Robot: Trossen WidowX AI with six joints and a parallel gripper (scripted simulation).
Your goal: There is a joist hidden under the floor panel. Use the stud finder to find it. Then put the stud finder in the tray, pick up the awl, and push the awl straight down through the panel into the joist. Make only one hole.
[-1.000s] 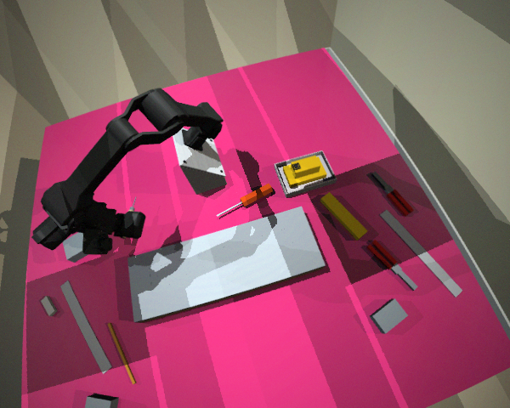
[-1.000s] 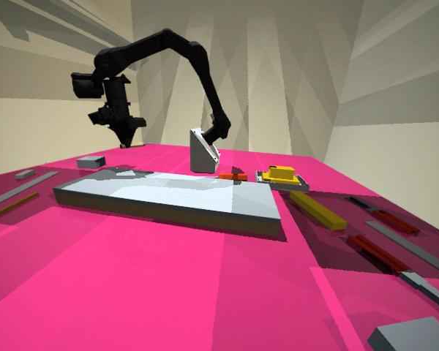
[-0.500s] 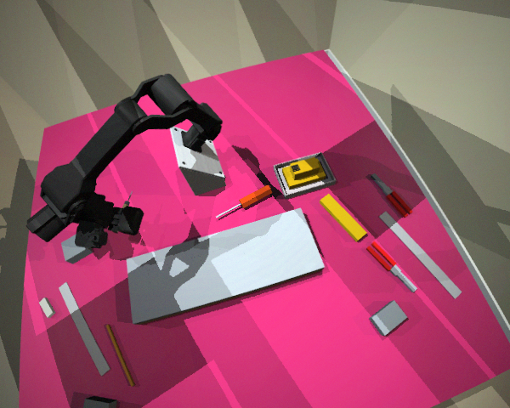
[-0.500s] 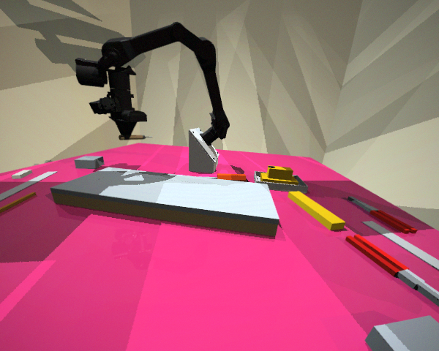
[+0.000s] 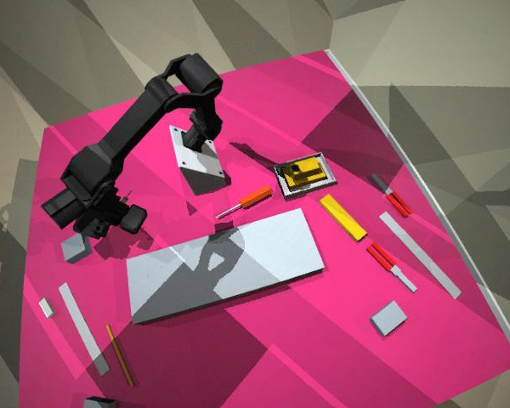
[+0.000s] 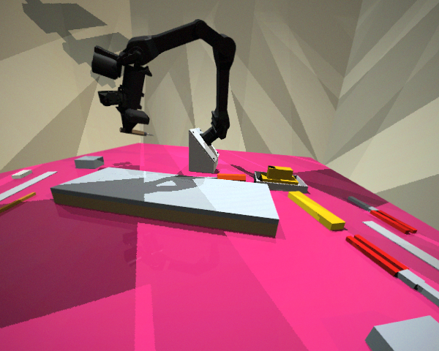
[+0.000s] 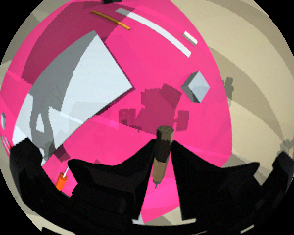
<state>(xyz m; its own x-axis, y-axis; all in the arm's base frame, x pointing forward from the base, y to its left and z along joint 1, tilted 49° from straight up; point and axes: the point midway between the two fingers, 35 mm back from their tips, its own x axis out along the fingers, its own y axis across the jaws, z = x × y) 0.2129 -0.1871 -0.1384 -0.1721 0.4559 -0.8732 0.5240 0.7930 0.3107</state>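
Right now the awl is 4 cm behind my gripper tip, 3 cm to the left of it and 1 cm below it. Also, from my gripper tip: pencil 32 cm ahead, 15 cm below, 9 cm to the right; then yellow stud finder 54 cm to the left, 10 cm below, 5 cm behind; then white eraser 31 cm to the right, 15 cm below, 14 cm ahead.
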